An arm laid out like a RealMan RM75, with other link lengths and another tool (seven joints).
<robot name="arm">
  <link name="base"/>
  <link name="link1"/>
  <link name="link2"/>
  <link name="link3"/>
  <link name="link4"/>
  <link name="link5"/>
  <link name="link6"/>
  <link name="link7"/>
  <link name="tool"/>
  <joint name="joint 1" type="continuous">
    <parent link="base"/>
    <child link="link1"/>
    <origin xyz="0 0 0.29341" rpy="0 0 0"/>
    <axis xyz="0 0 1"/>
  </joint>
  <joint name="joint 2" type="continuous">
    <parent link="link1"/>
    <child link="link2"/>
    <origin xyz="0 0 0" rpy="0 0 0"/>
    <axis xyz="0 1 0"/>
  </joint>
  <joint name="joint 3" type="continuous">
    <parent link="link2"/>
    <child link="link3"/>
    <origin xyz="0 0 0.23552" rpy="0 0 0"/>
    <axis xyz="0 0 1"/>
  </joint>
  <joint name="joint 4" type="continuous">
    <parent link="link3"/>
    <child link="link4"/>
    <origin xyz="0 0 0" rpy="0 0 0"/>
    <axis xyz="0 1 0"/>
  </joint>
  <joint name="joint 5" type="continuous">
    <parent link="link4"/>
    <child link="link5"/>
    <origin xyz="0 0 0.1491" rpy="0 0 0"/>
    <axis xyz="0 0 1"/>
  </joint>
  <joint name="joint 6" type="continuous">
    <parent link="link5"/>
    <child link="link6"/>
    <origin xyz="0 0 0" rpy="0 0 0"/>
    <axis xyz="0 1 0"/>
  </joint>
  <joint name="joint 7" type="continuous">
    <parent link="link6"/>
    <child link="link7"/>
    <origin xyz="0 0 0.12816" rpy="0 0 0"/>
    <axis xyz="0 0 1"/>
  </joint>
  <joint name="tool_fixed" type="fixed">
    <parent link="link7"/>
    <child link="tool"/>
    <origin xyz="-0.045 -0.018 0.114" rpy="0.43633 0 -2.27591"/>
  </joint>
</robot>
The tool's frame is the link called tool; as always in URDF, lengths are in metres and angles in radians. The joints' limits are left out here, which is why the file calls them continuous.
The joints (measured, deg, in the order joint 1, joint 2, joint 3, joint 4, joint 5, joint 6, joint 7), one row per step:
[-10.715, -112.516, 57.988, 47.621, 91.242, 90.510, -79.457]
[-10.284, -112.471, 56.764, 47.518, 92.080, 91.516, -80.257]
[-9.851, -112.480, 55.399, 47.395, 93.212, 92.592, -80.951]
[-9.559, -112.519, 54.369, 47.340, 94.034, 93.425, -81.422]
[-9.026, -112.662, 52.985, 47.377, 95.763, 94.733, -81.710]
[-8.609, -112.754, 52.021, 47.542, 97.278, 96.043, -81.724]
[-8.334, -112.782, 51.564, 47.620, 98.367, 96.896, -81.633]
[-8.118, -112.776, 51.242, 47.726, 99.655, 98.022, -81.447]
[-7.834, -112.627, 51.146, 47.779, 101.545, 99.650, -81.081]
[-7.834, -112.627, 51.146, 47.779, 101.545, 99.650, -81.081]
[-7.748, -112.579, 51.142, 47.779, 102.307, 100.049, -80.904]
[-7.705, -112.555, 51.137, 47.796, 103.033, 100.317, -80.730]
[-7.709, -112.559, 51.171, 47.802, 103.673, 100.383, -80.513]
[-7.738, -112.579, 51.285, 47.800, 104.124, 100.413, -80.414]
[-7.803, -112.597, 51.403, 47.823, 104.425, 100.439, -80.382]
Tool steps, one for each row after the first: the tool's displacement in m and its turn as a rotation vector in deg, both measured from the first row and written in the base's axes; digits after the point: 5 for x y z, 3 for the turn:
[-0.00289, -0.00416, 0.00149, -0.446, -0.411, 1.110]
[-0.00627, -0.00892, 0.00251, -0.979, -0.691, 2.212]
[-0.00825, -0.01233, 0.00323, -1.348, -0.937, 2.932]
[-0.01223, -0.01934, 0.00270, -2.222, -0.797, 3.687]
[-0.01483, -0.02607, 0.00186, -3.181, -0.519, 3.855]
[-0.01686, -0.03123, 0.00078, -4.005, -0.190, 3.879]
[-0.01846, -0.03771, -0.00089, -5.221, 0.247, 3.595]
[-0.02118, -0.04823, -0.00361, -7.331, 1.044, 3.051]
[-0.02118, -0.04823, -0.00361, -7.331, 1.044, 3.051]
[-0.02286, -0.05173, -0.00468, -8.047, 1.477, 2.932]
[-0.02453, -0.05453, -0.00568, -8.651, 1.935, 2.828]
[-0.02621, -0.05639, -0.00669, -9.089, 2.428, 2.723]
[-0.02719, -0.05785, -0.00773, -9.494, 2.759, 2.644]
[-0.02761, -0.05872, -0.00851, -9.808, 2.987, 2.538]

